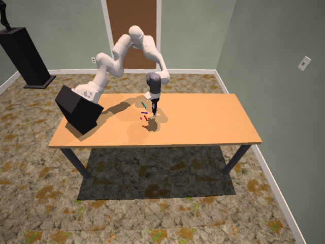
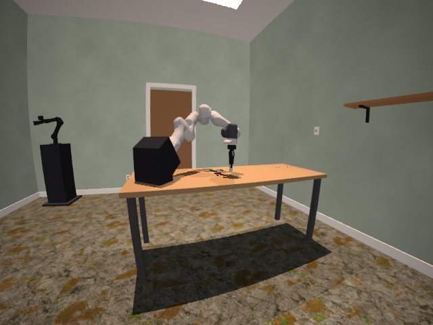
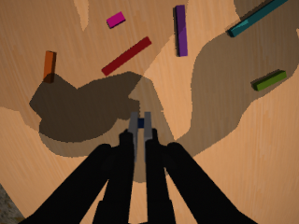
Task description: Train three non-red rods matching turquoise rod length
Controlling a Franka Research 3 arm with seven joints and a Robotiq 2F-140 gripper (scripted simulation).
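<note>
My gripper is now 80 mm past the red rod, 10 mm to the left of it and 60 mm above it. Also, from my hand: blue rod 30 mm below; magenta rod 130 mm behind, 10 mm to the right, 60 mm below; purple rod 100 mm behind, 60 mm to the left, 60 mm below.
</note>
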